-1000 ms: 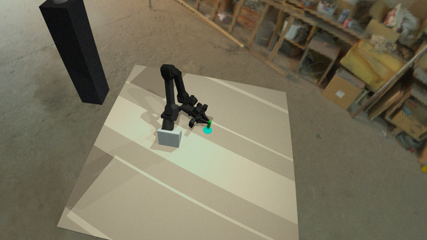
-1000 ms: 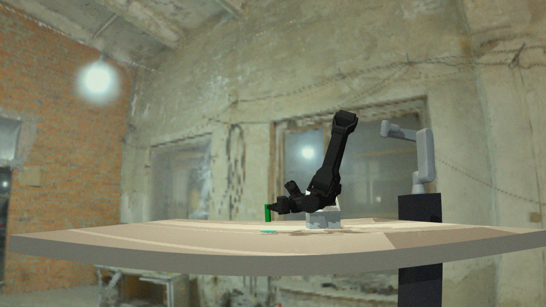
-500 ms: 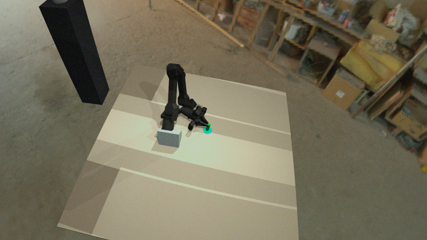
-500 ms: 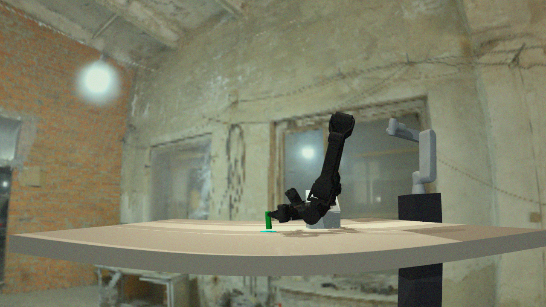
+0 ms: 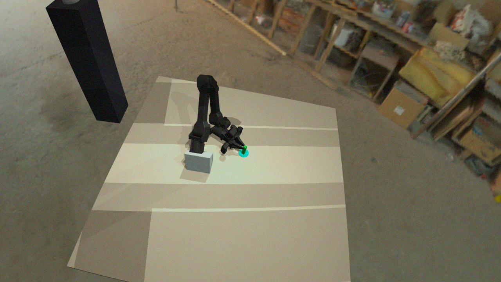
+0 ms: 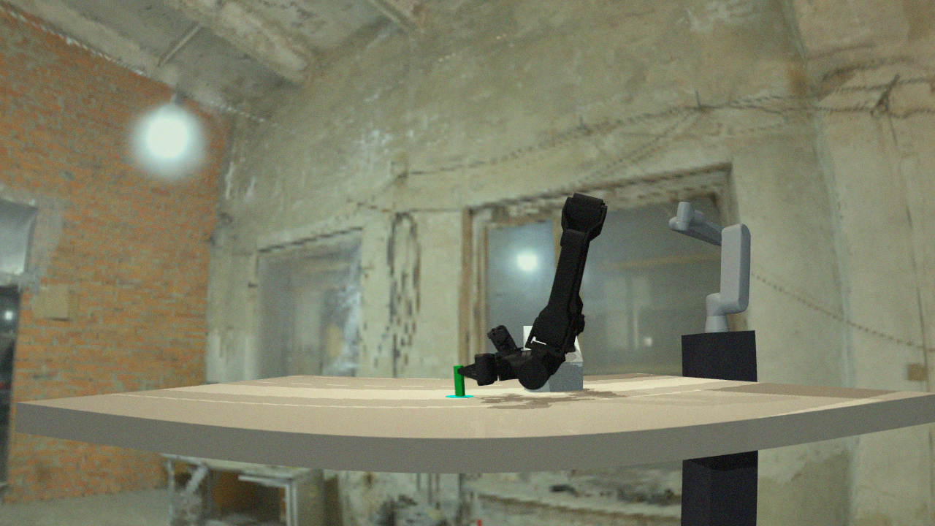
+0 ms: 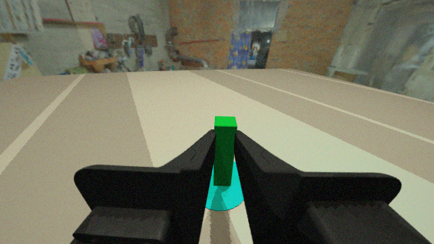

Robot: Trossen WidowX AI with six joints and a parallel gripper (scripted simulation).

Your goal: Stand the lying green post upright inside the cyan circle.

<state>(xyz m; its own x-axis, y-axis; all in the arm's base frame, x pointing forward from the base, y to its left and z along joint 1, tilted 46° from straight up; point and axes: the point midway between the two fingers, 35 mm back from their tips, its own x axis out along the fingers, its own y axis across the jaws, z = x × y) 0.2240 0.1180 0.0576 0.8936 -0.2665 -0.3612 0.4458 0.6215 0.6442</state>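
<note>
Now: gripper tip 20 mm above the green post. From my gripper tip the other things lie so: cyan circle (50 mm below).
</note>
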